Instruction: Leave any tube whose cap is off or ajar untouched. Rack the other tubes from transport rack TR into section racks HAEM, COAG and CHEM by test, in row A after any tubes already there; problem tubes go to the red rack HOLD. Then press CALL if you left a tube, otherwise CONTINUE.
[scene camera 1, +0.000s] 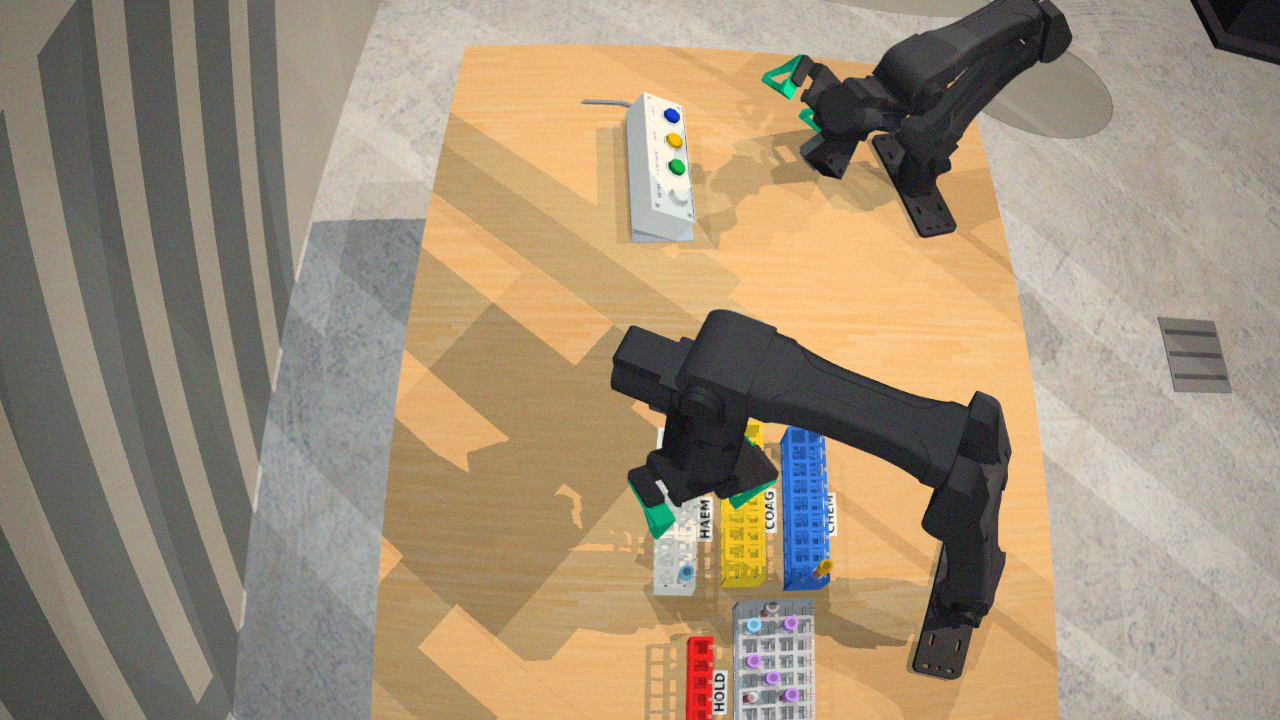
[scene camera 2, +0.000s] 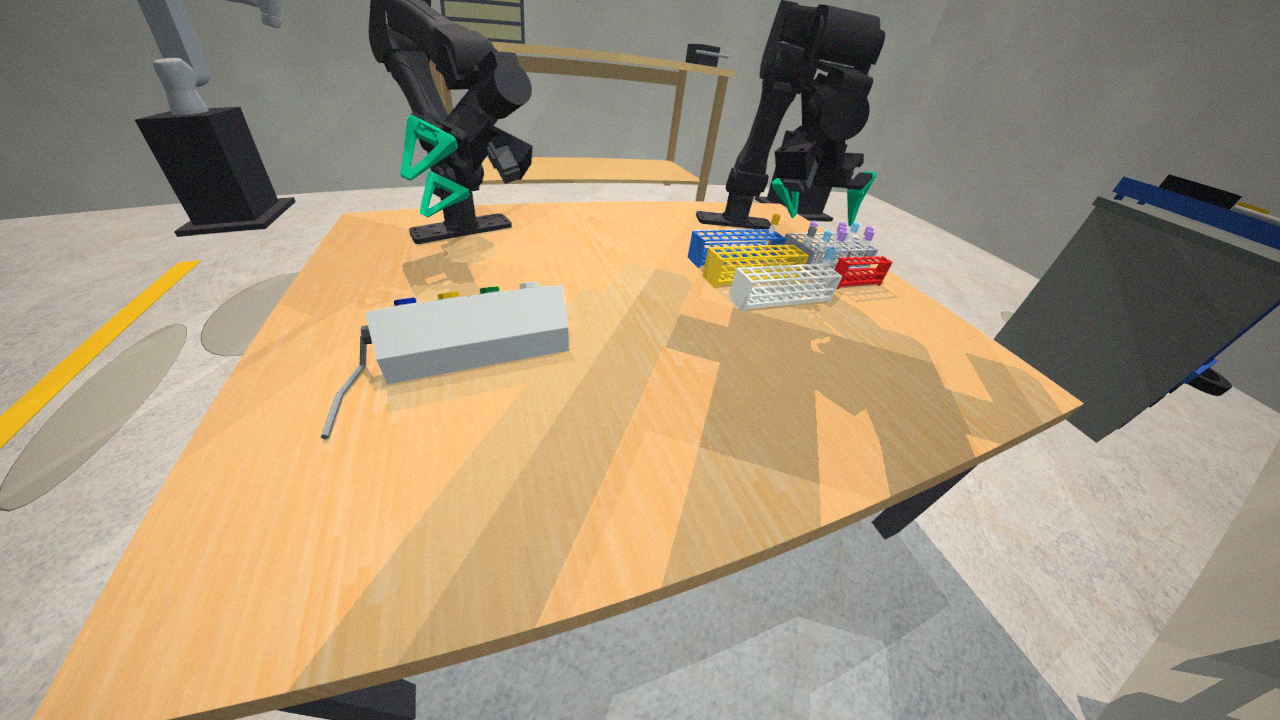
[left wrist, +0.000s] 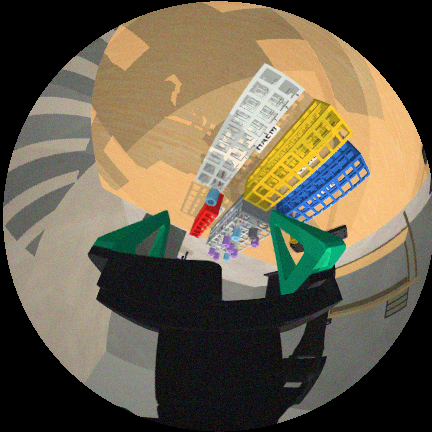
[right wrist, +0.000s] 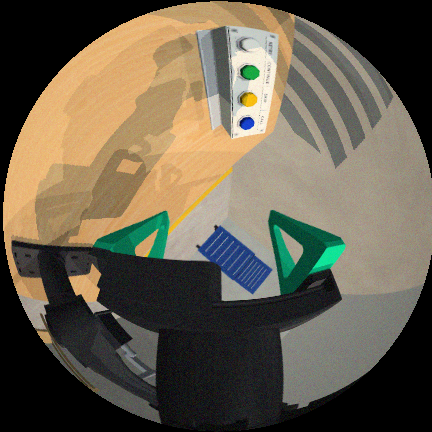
My left gripper (scene camera 1: 694, 520) is open, holding nothing. My right gripper (scene camera 2: 415, 198) is open and holds nothing. Also in view: a grey button box (scene camera 2: 411, 340).
My left gripper shows as well in scene camera 2 (scene camera 2: 821, 220) and in the left wrist view (left wrist: 219, 215). My right gripper also shows in scene camera 1 (scene camera 1: 782, 95) and in the right wrist view (right wrist: 218, 215). The grey button box is seen too in scene camera 1 (scene camera 1: 661, 203) and in the right wrist view (right wrist: 241, 105).
